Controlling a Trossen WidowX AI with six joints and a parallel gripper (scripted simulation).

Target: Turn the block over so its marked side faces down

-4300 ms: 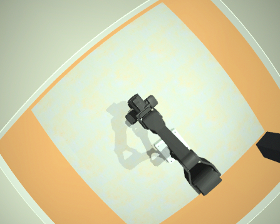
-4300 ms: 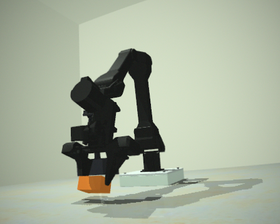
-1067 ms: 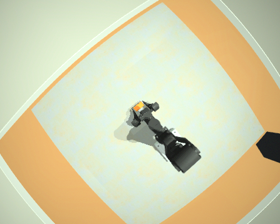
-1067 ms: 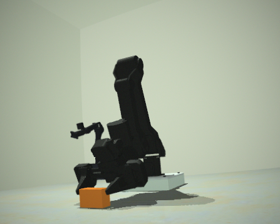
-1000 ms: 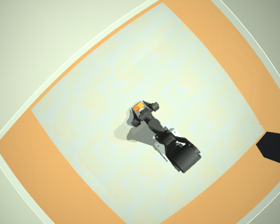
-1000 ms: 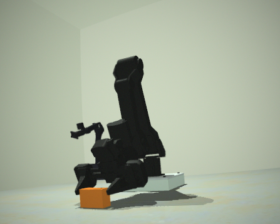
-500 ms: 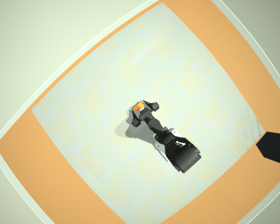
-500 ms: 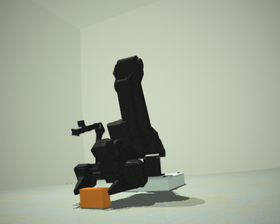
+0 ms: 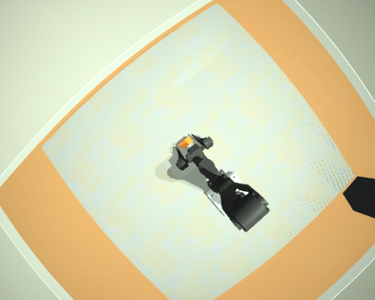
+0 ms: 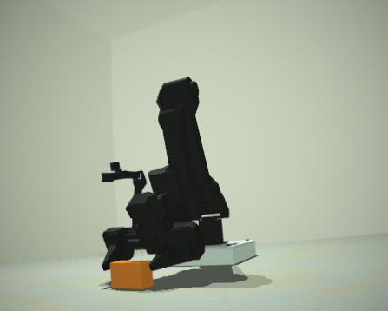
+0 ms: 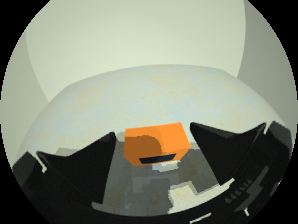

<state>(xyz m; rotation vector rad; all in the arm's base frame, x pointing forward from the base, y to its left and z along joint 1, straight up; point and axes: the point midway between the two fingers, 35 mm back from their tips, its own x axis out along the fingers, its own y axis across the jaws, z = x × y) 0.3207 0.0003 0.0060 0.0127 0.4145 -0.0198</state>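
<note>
The block is 20 mm behind my gripper tip and 10 mm below it.
</note>
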